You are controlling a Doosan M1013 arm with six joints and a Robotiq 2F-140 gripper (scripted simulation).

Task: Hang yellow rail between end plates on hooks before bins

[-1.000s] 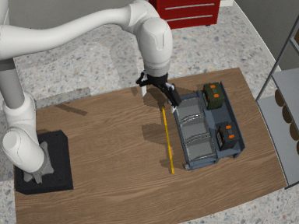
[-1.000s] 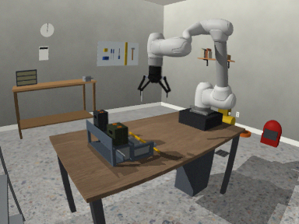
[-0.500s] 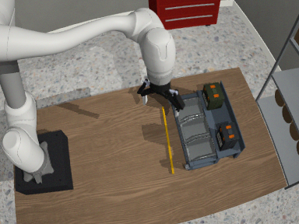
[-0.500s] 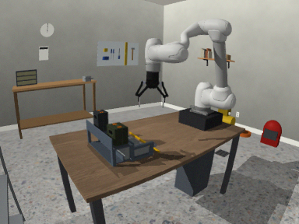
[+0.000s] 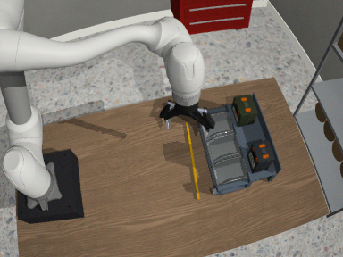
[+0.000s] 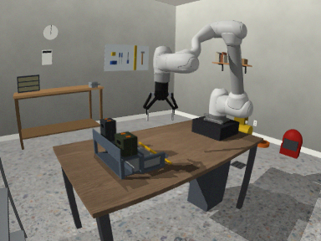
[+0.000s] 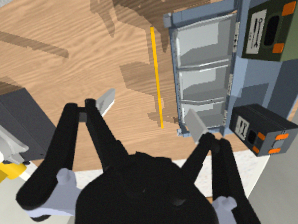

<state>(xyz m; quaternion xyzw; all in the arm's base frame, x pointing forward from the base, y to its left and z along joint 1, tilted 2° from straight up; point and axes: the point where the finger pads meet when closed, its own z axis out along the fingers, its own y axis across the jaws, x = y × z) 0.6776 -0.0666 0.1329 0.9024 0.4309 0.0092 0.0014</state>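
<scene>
My hand is 1 cm short of the yellow rail, 4 cm to the left of it and 22 cm above it.
</scene>
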